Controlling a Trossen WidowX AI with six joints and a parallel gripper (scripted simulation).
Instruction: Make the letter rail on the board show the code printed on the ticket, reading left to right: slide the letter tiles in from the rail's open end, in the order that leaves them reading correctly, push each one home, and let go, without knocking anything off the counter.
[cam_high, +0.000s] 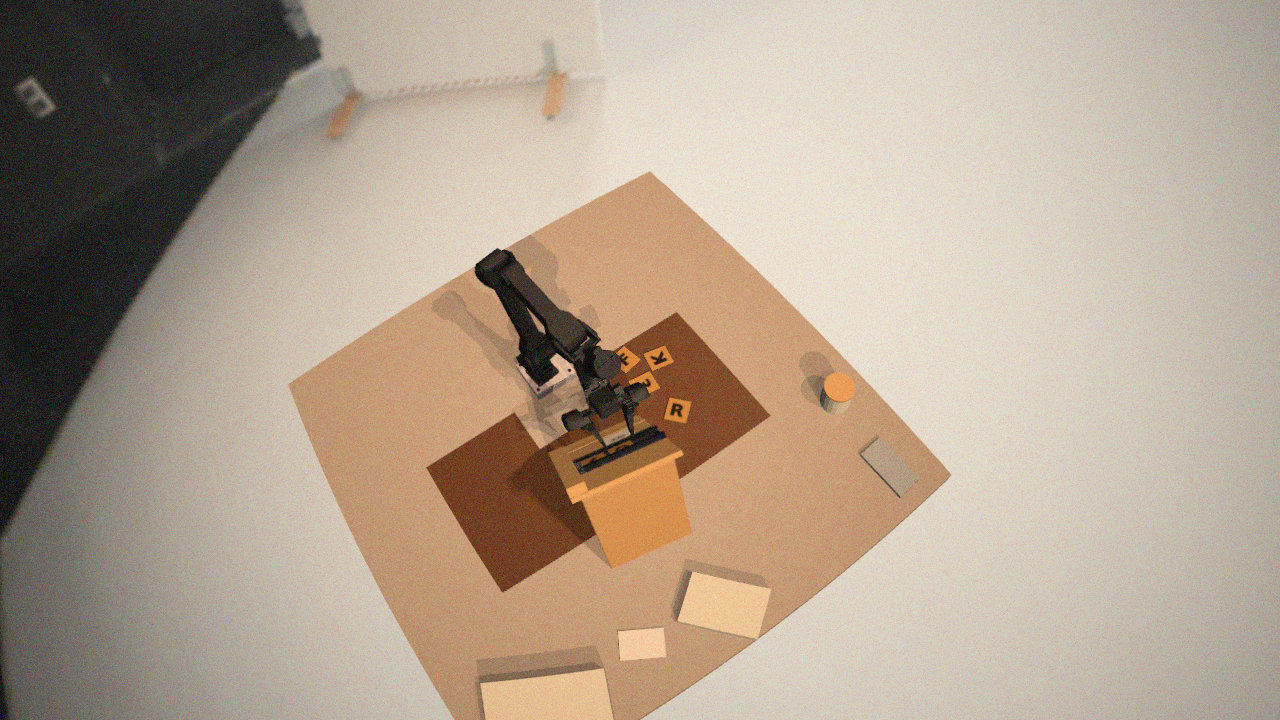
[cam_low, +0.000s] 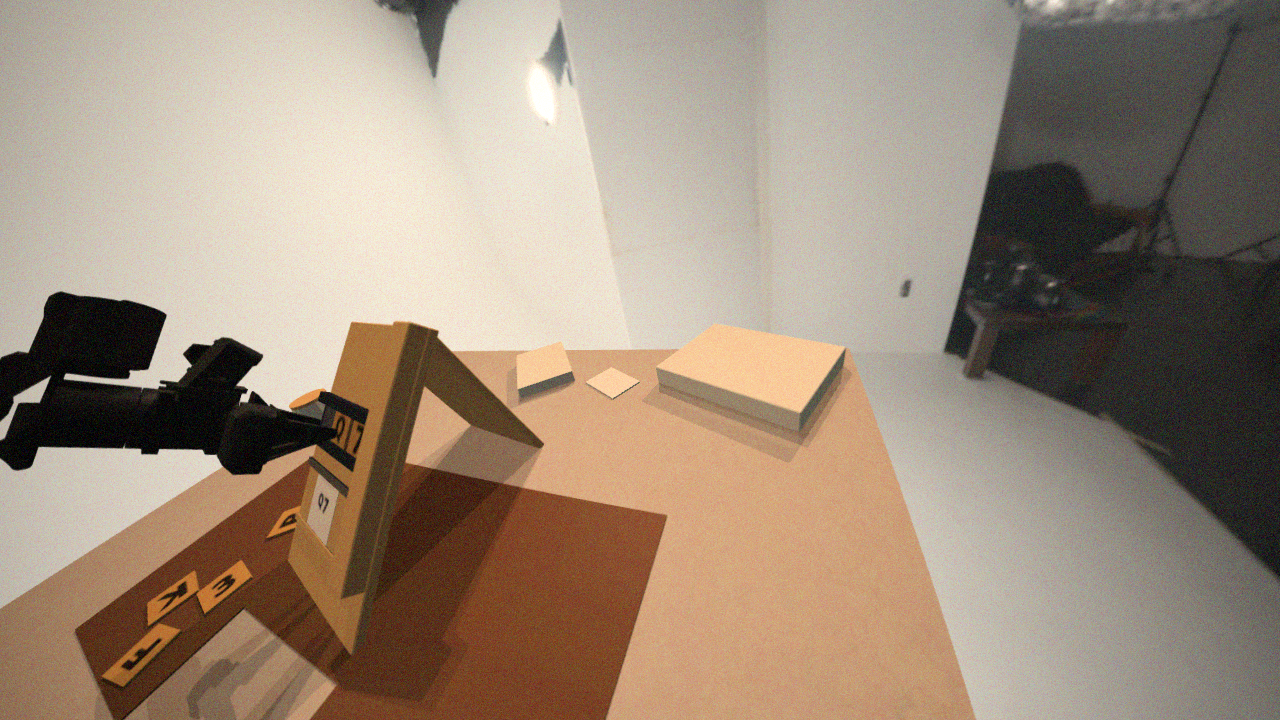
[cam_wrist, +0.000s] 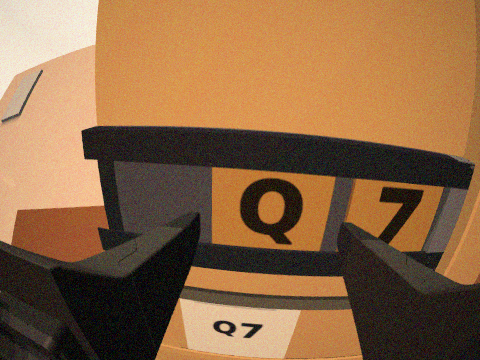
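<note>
Right now the white ticket is 50 mm behind my gripper tip, 30 mm to the left of it and 90 mm below it. Also, from my gripper tip: large box (360 mm ahead, 520 mm to the right, 150 mm below); small card (340 mm ahead, 250 mm to the right, 170 mm below); grey block (430 mm ahead, 470 mm to the left, 170 mm below).
</note>
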